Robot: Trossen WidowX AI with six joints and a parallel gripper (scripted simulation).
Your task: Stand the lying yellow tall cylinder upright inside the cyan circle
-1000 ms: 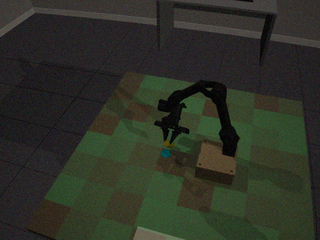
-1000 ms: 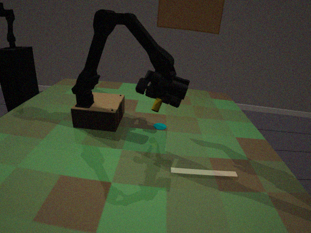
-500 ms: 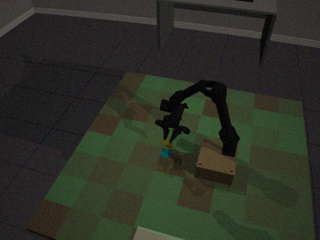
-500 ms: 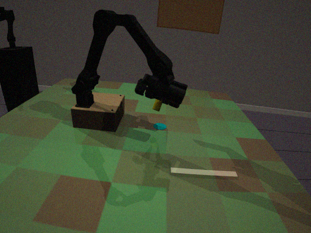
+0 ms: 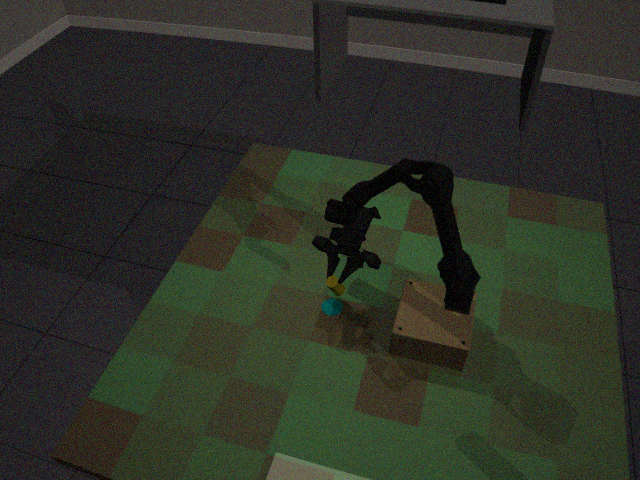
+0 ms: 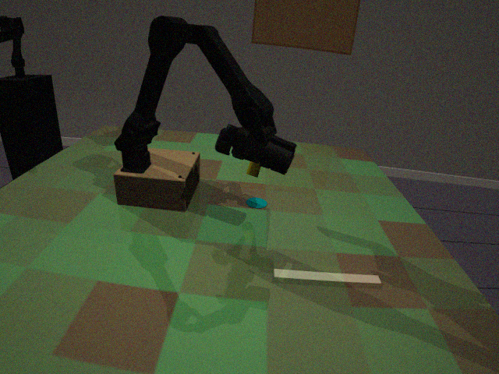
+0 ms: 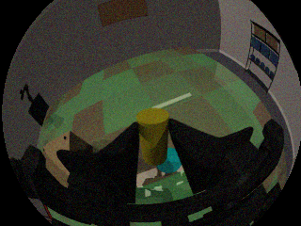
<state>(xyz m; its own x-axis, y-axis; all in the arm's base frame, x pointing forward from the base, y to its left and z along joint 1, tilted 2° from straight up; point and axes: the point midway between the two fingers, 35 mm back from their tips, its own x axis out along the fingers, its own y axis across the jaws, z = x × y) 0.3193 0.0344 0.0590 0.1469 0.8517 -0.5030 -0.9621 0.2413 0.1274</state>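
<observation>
Right now the cyan circle is 1 cm ahead of my gripper tip, 2 cm to the right of it and 14 cm below it. Also, from my gripper tip: yellow tall cylinder (1 cm to the right, 2 cm below).
</observation>
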